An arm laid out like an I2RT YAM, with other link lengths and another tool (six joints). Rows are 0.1 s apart.
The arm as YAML. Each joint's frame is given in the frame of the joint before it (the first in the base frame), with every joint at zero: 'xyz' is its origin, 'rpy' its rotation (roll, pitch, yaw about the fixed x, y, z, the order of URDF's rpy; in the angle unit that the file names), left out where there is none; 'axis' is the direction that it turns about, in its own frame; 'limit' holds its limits. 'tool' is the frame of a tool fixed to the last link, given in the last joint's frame.
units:
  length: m
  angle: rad
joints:
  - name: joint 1
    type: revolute
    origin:
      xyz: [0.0, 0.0, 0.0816]
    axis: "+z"
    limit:
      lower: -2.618
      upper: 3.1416
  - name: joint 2
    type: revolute
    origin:
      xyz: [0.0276, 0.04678, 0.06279]
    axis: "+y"
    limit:
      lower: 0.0
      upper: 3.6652
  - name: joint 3
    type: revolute
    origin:
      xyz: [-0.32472, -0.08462, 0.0]
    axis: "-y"
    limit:
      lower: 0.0
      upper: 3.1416
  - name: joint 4
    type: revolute
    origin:
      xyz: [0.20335, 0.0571, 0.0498]
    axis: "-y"
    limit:
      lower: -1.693
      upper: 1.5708
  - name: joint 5
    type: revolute
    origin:
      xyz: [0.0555, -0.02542, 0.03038]
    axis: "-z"
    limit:
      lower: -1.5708
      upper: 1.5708
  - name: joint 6
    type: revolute
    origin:
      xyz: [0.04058, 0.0, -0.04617]
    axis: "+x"
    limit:
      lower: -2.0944
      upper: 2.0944
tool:
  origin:
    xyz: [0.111, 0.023, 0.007]
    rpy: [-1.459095, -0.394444, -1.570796]
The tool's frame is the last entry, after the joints.
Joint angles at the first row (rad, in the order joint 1, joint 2, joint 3, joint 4, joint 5, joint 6):
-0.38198, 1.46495, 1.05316, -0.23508, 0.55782, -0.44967
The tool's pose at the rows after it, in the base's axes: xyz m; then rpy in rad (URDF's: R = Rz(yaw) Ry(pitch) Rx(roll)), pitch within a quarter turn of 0, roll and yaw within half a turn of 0:
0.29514 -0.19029 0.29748 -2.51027 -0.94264 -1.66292
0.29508 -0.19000 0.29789 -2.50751 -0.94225 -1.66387
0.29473 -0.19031 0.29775 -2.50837 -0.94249 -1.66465
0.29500 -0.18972 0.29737 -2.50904 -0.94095 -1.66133
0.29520 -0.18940 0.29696 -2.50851 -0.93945 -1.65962
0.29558 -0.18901 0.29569 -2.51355 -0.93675 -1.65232
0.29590 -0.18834 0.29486 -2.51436 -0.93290 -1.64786
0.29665 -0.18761 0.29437 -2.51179 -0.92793 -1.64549
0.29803 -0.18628 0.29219 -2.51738 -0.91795 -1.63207
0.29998 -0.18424 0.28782 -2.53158 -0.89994 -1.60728
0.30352 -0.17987 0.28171 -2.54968 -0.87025 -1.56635
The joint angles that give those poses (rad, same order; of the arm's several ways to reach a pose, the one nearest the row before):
-0.38209, 1.46506, 1.05236, -0.23328, 0.55981, -0.44945
-0.38196, 1.46354, 1.05232, -0.23329, 0.55839, -0.44947
-0.38291, 1.46342, 1.05172, -0.23324, 0.55903, -0.44945
-0.38196, 1.46341, 1.05084, -0.23318, 0.55675, -0.44947
-0.38196, 1.46343, 1.04940, -0.23181, 0.55412, -0.44955
-0.38198, 1.46534, 1.04782, -0.23160, 0.55049, -0.45025
-0.38195, 1.46572, 1.04631, -0.23162, 0.54535, -0.44964
-0.38194, 1.46648, 1.04620, -0.23166, 0.53868, -0.44794
-0.38196, 1.47062, 1.04595, -0.23430, 0.52641, -0.44652
-0.38272, 1.47888, 1.04559, -0.24109, 0.50637, -0.44392
-0.38195, 1.49065, 1.04677, -0.25276, 0.47118, -0.44197

